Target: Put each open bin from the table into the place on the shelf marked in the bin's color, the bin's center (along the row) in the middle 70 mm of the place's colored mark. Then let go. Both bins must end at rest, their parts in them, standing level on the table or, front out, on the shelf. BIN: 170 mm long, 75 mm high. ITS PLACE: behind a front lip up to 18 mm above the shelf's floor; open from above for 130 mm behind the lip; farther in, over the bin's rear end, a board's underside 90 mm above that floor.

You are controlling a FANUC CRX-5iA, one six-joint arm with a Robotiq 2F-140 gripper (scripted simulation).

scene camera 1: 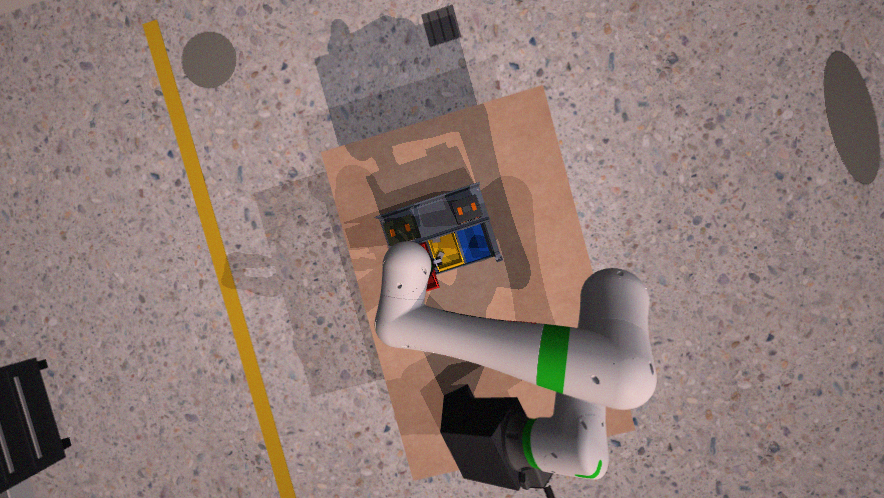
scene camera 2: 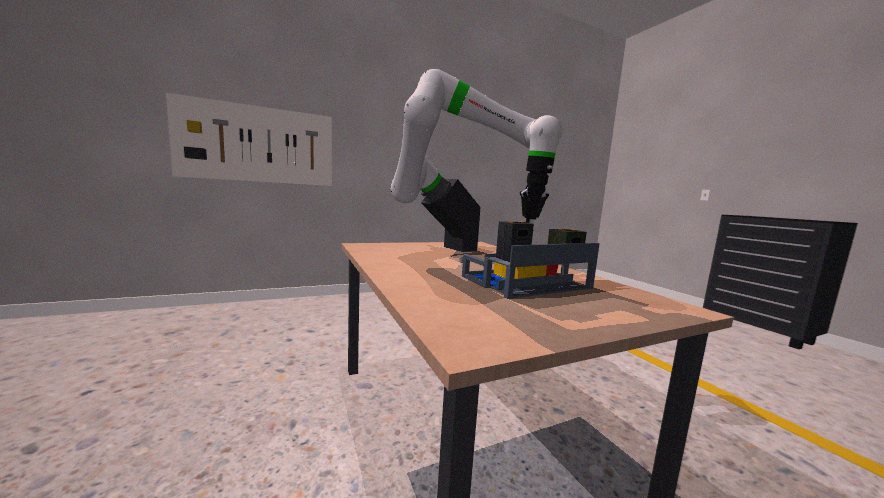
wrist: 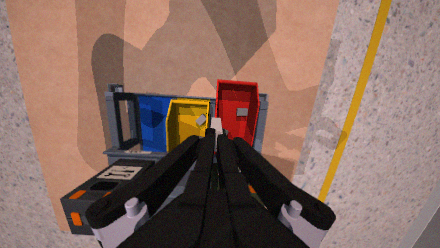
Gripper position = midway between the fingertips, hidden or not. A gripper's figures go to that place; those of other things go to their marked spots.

Labels:
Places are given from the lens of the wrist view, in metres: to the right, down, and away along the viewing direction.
my gripper [wrist: 215,124]: -0.01, 0.00, 0.21
yellow bin [wrist: 180,123]: -0.12, 0.00, 0.36
red bin [wrist: 230,95]: 0.03, -0.08, 0.33
black box [wrist: 123,171]: -0.20, 0.10, 0.23
colored mark [wrist: 153,109]: -0.20, -0.04, 0.35
The marked spots on the colored mark and the black box are 0.18 m apart.

